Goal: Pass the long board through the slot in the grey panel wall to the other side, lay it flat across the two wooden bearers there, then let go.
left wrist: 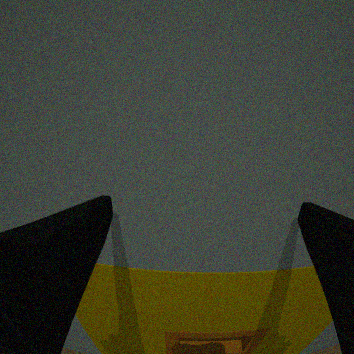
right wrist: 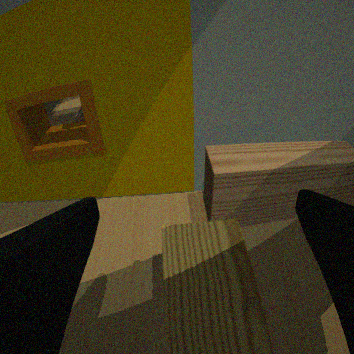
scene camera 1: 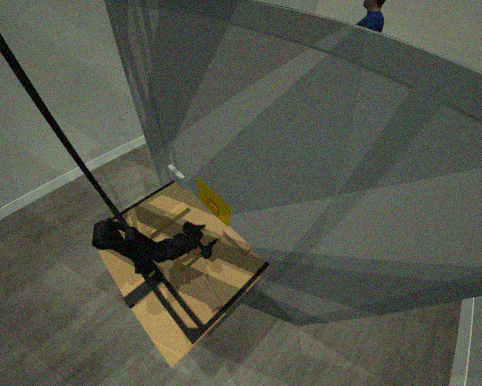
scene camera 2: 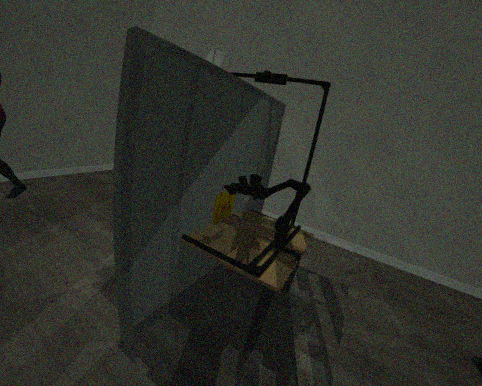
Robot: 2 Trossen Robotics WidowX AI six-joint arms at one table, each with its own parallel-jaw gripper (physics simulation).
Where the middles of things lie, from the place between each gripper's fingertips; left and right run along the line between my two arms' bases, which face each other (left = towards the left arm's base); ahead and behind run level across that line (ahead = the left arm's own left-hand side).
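The slot frame (right wrist: 38, 140) is 16 cm below my left hand, and it is also 3 cm to the right of that hand and 2 cm behind it. Measured from my right hand, the frame is 14 cm to the left and 11 cm behind.
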